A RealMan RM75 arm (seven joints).
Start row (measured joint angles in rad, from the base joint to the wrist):
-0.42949 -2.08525 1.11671 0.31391 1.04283 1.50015 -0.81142
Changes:
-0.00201 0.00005 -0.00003 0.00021 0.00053 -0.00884 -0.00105
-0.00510 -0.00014 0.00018 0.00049 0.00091 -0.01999 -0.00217
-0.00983 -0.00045 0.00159 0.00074 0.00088 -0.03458 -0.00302
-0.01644 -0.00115 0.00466 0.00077 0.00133 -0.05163 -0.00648
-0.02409 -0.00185 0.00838 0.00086 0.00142 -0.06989 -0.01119
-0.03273 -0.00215 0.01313 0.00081 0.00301 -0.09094 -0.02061
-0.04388 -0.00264 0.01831 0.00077 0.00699 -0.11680 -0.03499
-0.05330 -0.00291 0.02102 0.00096 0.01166 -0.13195 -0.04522
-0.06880 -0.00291 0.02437 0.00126 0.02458 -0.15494 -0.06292
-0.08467 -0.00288 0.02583 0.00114 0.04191 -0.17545 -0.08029
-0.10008 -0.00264 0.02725 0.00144 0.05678 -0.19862 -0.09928
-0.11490 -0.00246 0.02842 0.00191 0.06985 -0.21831 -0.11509
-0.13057 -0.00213 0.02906 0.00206 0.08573 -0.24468 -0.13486
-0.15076 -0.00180 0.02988 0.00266 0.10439 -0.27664 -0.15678
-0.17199 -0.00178 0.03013 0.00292 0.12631 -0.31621 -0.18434
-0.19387 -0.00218 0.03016 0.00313 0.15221 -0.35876 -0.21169
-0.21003 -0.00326 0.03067 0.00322 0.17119 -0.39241 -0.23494
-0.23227 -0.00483 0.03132 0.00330 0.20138 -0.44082 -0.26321
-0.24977 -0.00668 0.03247 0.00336 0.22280 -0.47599 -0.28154
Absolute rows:
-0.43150 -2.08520 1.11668 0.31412 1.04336 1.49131 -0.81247
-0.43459 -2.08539 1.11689 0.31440 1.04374 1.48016 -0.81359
-0.43932 -2.08570 1.11830 0.31465 1.04371 1.46557 -0.81444
-0.44593 -2.08640 1.12137 0.31468 1.04416 1.44852 -0.81790
-0.45358 -2.08710 1.12509 0.31477 1.04425 1.43026 -0.82261
-0.46222 -2.08740 1.12984 0.31472 1.04584 1.40921 -0.83203
-0.47337 -2.08789 1.13502 0.31468 1.04982 1.38335 -0.84641
-0.48279 -2.08816 1.13773 0.31487 1.05449 1.36820 -0.85664
-0.49829 -2.08816 1.14108 0.31517 1.06741 1.34521 -0.87434
-0.51416 -2.08813 1.14254 0.31505 1.08474 1.32470 -0.89171
-0.52957 -2.08789 1.14396 0.31535 1.09961 1.30153 -0.91070
-0.54439 -2.08771 1.14513 0.31582 1.11268 1.28184 -0.92651
-0.56006 -2.08738 1.14577 0.31597 1.12856 1.25547 -0.94628
-0.58025 -2.08705 1.14659 0.31657 1.14722 1.22351 -0.96820
-0.60148 -2.08703 1.14684 0.31683 1.16914 1.18394 -0.99576
-0.62336 -2.08743 1.14687 0.31704 1.19504 1.14139 -1.02311
-0.63952 -2.08851 1.14738 0.31713 1.21402 1.10774 -1.04636
-0.66176 -2.09008 1.14803 0.31721 1.24421 1.05933 -1.07463
-0.67926 -2.09193 1.14918 0.31727 1.26563 1.02416 -1.09296

